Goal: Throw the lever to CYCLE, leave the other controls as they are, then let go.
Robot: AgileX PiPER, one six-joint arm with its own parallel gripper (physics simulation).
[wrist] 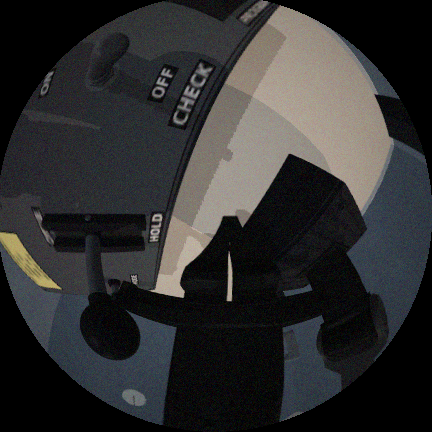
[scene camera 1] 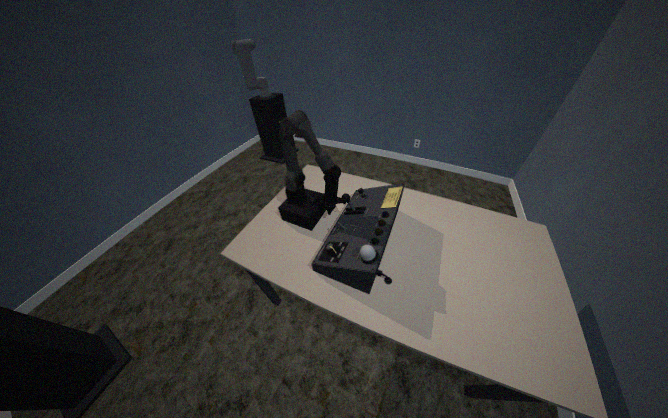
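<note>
The lever's dark ball knob (scene camera 1: 345, 198) (wrist: 110, 327) stands out from the console (scene camera 1: 356, 226) (wrist: 115, 165) on a grey stem (wrist: 93, 265). In the wrist view the stem comes out near the middle of a dark slot. The HOLD label (wrist: 156, 228) is at the slot's right end; a CYCLE label cannot be read. My gripper (scene camera 1: 329, 212) (wrist: 229, 223) is shut, with a thin slit between its fingers. The knob is left of the fingers in the wrist view, beside the end of the gripper's crossbar; whether they touch is unclear.
Other controls are a handle (wrist: 109, 55) by the OFF label (wrist: 162, 83), a white ball (scene camera 1: 367, 252), round dark buttons (scene camera 1: 382, 222) and a side knob (scene camera 1: 387, 280). A yellow label (scene camera 1: 391, 197) (wrist: 27, 262) is on the console. The console stands on the table (scene camera 1: 490, 260).
</note>
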